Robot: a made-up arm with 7 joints. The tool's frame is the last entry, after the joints. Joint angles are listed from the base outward. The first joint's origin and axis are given. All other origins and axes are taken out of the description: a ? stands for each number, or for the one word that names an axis. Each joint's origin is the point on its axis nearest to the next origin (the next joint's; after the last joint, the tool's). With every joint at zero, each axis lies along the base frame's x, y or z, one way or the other. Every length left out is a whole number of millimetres.
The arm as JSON. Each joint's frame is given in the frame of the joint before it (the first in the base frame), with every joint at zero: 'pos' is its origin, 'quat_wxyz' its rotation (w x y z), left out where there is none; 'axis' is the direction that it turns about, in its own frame. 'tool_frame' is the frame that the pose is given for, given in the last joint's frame.
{
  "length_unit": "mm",
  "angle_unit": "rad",
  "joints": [
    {
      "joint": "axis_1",
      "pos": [
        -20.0,
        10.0,
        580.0
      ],
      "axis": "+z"
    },
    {
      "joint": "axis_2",
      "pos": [
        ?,
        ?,
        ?
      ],
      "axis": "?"
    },
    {
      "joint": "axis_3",
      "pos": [
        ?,
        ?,
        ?
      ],
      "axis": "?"
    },
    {
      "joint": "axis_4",
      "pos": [
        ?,
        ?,
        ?
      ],
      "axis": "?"
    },
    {
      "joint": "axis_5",
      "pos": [
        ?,
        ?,
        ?
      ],
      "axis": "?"
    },
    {
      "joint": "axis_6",
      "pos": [
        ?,
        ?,
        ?
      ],
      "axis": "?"
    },
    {
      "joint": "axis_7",
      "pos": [
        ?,
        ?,
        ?
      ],
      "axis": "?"
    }
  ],
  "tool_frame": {
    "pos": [
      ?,
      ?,
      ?
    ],
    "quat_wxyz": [
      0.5,
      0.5,
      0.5,
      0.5
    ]
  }
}
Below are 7 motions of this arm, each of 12 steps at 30 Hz.
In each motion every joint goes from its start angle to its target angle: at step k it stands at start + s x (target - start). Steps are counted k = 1, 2, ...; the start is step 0. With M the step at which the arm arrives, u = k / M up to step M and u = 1 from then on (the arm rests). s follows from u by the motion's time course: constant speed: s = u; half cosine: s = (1 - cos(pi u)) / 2; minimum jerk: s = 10 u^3 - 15 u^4 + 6 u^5.
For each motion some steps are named. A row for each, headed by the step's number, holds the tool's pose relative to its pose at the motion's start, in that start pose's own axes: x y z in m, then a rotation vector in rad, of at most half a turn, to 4 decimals.
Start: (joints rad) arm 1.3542 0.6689 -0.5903 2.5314 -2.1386 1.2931 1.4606
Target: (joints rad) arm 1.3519 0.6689 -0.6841 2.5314 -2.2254 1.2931 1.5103
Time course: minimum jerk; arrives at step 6
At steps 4, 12:
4: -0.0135 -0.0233 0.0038 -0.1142 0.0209 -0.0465
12: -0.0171 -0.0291 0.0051 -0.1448 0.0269 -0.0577

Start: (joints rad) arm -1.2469 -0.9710 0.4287 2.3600 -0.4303 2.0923 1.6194
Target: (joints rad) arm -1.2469 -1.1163 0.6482 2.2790 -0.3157 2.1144 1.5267
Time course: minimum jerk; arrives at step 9
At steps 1, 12:
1: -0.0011 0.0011 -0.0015 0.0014 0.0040 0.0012
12: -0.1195 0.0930 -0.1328 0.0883 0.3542 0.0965

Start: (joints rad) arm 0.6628 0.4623 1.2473 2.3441 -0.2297 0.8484 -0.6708
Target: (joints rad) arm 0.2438 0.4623 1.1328 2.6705 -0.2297 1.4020 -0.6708
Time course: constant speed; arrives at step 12
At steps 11, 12:
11: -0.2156 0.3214 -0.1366 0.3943 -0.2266 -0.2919
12: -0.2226 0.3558 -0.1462 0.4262 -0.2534 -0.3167

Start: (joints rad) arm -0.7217 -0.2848 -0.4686 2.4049 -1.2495 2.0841 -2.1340
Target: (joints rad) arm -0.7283 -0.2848 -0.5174 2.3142 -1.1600 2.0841 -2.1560
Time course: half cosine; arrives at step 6
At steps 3, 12:
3: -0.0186 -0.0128 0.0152 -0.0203 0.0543 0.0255
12: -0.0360 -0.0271 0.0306 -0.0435 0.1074 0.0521

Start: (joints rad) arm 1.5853 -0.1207 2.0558 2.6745 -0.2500 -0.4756 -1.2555
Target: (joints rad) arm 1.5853 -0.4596 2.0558 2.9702 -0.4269 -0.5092 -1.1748
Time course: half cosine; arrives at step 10
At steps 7, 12:
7: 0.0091 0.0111 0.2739 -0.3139 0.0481 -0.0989
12: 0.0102 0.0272 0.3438 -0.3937 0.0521 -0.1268

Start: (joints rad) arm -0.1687 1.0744 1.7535 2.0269 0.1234 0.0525 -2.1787
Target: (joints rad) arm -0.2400 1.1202 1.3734 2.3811 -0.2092 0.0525 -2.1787
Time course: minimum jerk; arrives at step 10
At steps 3, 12:
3: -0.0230 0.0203 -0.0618 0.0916 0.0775 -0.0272
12: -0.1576 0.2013 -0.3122 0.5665 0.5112 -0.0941

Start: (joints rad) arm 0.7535 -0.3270 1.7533 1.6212 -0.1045 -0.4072 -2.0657
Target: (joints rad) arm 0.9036 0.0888 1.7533 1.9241 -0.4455 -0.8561 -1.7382
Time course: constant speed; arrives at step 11
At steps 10, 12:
10: -0.0952 0.0886 -0.3105 0.3304 -0.3343 -0.7025
12: -0.0918 0.1028 -0.3410 0.3611 -0.3589 -0.7692

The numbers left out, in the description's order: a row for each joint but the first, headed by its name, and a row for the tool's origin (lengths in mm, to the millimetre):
axis_2: xyz 0.0 10.0 0.0, axis +y
axis_3: xyz -10.0 0.0 450.0, axis +z
axis_4: xyz 50.0 -20.0 0.0, axis -y
axis_5: xyz 140.0 0.0 -560.0, axis -z
axis_6: xyz -30.0 30.0 0.0, axis +y
axis_7: xyz 50.0 0.0 -120.0, axis -z
tool: xyz -10.0 30.0 0.0

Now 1 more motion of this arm.
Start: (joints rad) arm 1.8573 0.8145 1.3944 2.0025 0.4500 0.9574 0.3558
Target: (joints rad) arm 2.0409 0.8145 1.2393 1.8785 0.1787 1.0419 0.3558
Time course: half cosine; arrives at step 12
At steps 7, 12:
7: -0.0879 -0.1233 -0.0248 0.1174 0.0527 -0.2559
12: -0.1436 -0.1864 -0.0469 0.1918 0.0906 -0.4051

